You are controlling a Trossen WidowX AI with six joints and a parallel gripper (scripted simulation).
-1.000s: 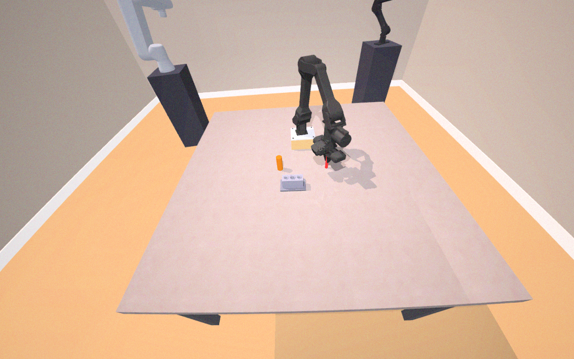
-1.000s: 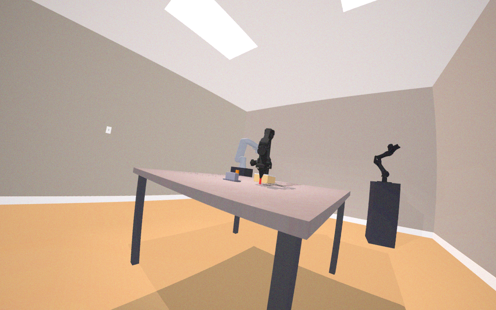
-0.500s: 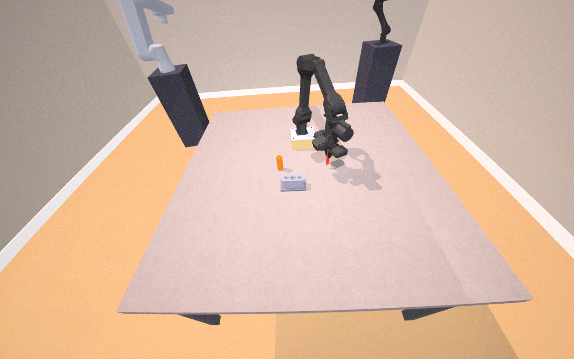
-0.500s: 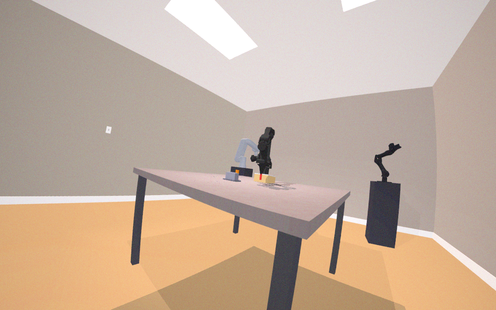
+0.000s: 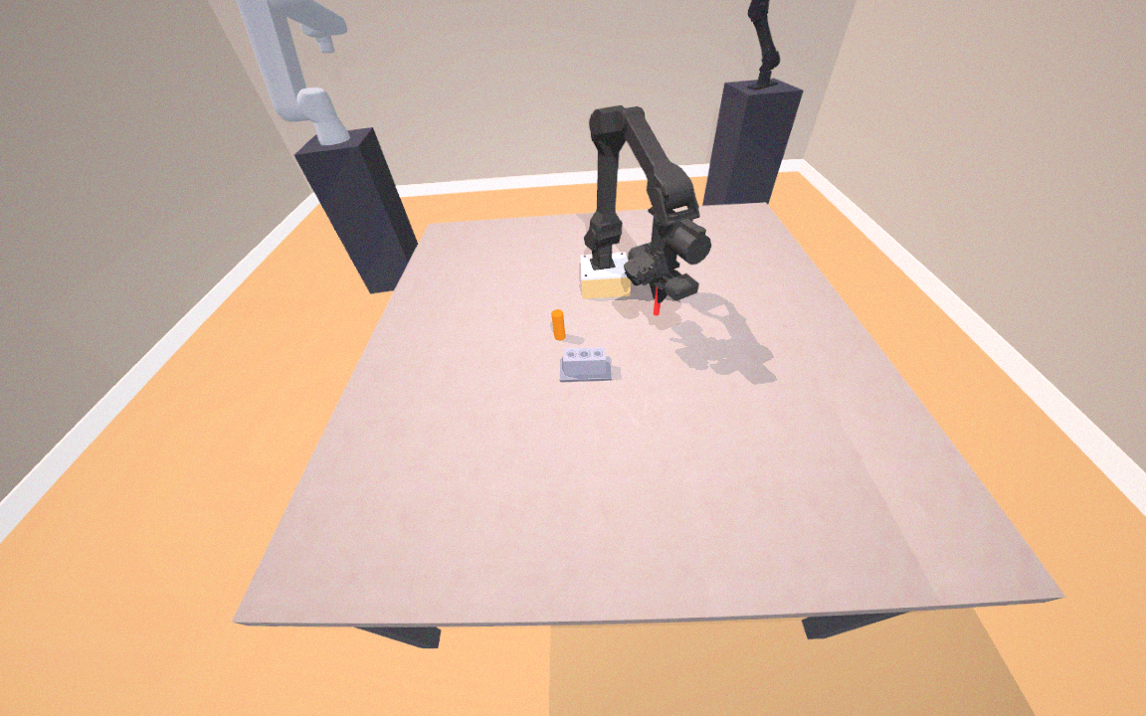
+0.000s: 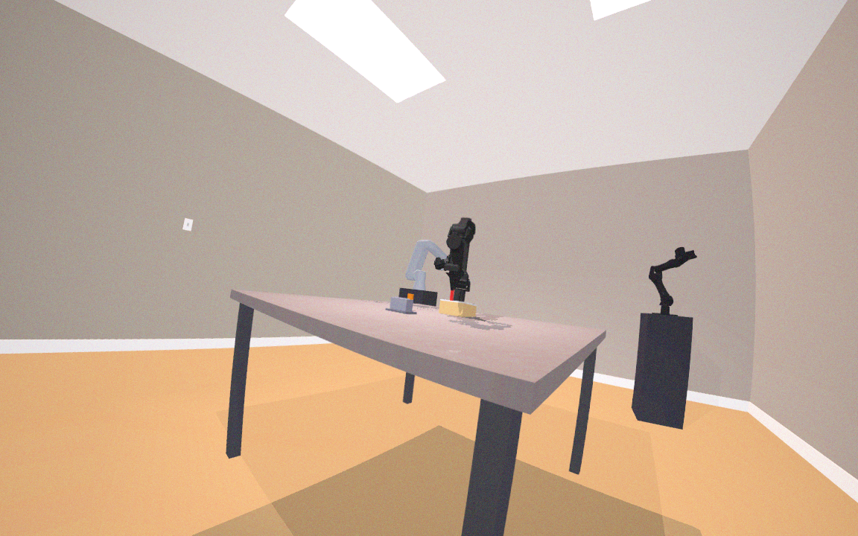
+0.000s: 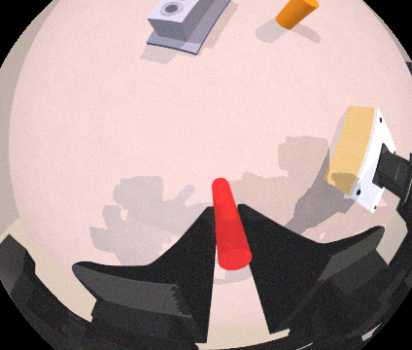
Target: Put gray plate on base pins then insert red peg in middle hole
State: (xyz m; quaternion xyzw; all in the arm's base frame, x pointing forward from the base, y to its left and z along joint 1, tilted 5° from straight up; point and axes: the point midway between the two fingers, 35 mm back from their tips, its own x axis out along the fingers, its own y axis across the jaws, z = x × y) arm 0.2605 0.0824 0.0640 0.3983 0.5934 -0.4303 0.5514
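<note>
My gripper tip is 19 cm to the left of the gray plate, 8 cm short of it and 7 cm above it. From my gripper tip the other things lie so: orange cylinder: 24 cm to the right, 7 cm below, 5 cm behind; then red peg: right at my gripper tip; then base: 19 cm to the right, 11 cm below, 8 cm ahead.
</note>
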